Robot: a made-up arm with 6 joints. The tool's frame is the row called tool. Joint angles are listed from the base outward.
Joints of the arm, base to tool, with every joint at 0 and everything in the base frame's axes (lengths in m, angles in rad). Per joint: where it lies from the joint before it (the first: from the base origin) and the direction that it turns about. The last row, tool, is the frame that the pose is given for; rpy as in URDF.
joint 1: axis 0 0 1 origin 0.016 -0.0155 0.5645
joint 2: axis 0 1 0 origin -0.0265 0.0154 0.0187
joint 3: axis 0 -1 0 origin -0.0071 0.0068 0.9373
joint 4: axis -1 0 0 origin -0.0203 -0.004 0.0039
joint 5: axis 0 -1 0 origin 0.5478 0.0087 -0.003
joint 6: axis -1 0 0 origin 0.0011 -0.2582 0.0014
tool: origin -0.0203 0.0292 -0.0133 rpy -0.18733 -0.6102 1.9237
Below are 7 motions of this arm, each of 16 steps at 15 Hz.
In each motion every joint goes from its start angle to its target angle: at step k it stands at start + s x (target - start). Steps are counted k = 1, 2, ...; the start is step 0. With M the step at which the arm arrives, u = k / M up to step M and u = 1 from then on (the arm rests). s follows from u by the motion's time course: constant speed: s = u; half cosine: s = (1 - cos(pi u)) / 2; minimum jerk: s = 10 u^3 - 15 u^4 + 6 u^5.
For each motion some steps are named. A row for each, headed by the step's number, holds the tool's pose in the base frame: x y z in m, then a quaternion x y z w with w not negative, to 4 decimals.
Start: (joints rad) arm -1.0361 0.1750 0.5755 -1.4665 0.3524 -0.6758
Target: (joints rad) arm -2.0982 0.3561 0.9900 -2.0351 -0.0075 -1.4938
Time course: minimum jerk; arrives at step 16
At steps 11, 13, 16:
11: -0.1765 -0.8038 1.5749 0.1958 0.8644 -0.2884 0.3623
13: -0.2790 -0.7923 1.5861 0.1917 0.8312 -0.3208 0.4117
16: -0.3171 -0.7844 1.5903 0.1883 0.8185 -0.3336 0.4281

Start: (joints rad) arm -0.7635 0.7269 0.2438 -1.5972 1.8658 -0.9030
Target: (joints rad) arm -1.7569 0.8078 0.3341 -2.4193 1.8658 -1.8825
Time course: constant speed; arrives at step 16
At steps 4, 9, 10, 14, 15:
4: 0.6086 -0.7796 0.8538 -0.7269 -0.6683 -0.0987 0.1235
9: 0.4074 -0.9325 0.8603 0.8590 0.4941 0.1246 0.0493
10: 0.3614 -0.9584 0.8629 0.8801 0.4513 0.1220 0.0825
14: 0.1577 -1.0421 0.8774 0.9405 0.2581 0.0879 0.2029
15: 0.1021 -1.0571 0.8820 0.9487 0.2054 0.0740 0.2288

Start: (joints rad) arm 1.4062 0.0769 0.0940 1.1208 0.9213 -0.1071
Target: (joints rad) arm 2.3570 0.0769 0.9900 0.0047 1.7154 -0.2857
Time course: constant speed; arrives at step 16
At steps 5, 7, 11, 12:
5: 0.1032 0.5015 1.8058 0.0897 0.4966 -0.6743 0.5391
7: 0.0635 0.4894 1.8331 0.0207 0.5896 -0.5692 0.5726
11: -0.0154 0.4567 1.8790 -0.1293 0.7312 -0.3206 0.5881
12: -0.0350 0.4464 1.8894 -0.1677 0.7562 -0.2535 0.5795

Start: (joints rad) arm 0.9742 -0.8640 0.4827 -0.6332 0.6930 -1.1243
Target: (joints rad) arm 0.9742 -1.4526 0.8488 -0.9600 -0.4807 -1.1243
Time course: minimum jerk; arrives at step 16
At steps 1, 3, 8, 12, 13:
1: -0.1349 -0.5296 1.6438 -0.3232 0.6370 -0.2001 0.6706
3: -0.1556 -0.5582 1.6339 -0.3328 0.6237 -0.2019 0.6779
8: -0.3503 -0.8237 1.4788 -0.3952 0.4697 -0.2599 0.7454
12: -0.5035 -1.0231 1.2559 -0.3905 0.3200 -0.3721 0.7789
13: -0.5227 -1.0470 1.2190 -0.3849 0.3002 -0.3915 0.7800

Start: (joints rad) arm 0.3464 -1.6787 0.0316 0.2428 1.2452 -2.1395
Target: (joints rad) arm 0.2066 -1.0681 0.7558 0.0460 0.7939 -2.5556
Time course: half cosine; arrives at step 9
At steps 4, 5, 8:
4: -0.9580 -0.5535 1.1851 -0.0150 0.1883 -0.5477 0.8150
5: -0.9553 -0.5286 1.2819 -0.0633 0.1854 -0.5392 0.8191
8: -0.9114 -0.4670 1.4863 -0.1699 0.1761 -0.5109 0.8240

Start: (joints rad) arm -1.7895 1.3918 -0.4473 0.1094 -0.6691 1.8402
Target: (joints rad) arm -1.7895 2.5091 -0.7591 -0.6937 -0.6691 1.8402
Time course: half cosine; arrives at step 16
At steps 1, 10, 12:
1: -0.3985 -0.7214 0.2627 0.7984 0.0136 0.5677 0.2000
10: -0.2530 -0.2051 0.0259 -0.8267 0.3993 -0.3822 0.1046
12: -0.2127 -0.1076 0.0420 -0.8153 0.4587 -0.2989 0.1885

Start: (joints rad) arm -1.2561 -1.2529 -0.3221 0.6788 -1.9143 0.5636
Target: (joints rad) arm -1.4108 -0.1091 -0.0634 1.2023 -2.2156 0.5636
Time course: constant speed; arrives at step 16
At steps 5, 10, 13, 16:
5: -0.2219 0.4105 1.6293 0.5651 0.0617 -0.2083 0.7959
10: -0.0900 0.0765 1.7733 0.6587 0.1087 -0.3232 0.6708
13: -0.0209 -0.1522 1.7964 0.6990 0.1408 -0.3851 0.5859
16: 0.0362 -0.3891 1.7678 0.7272 0.1760 -0.4403 0.4963

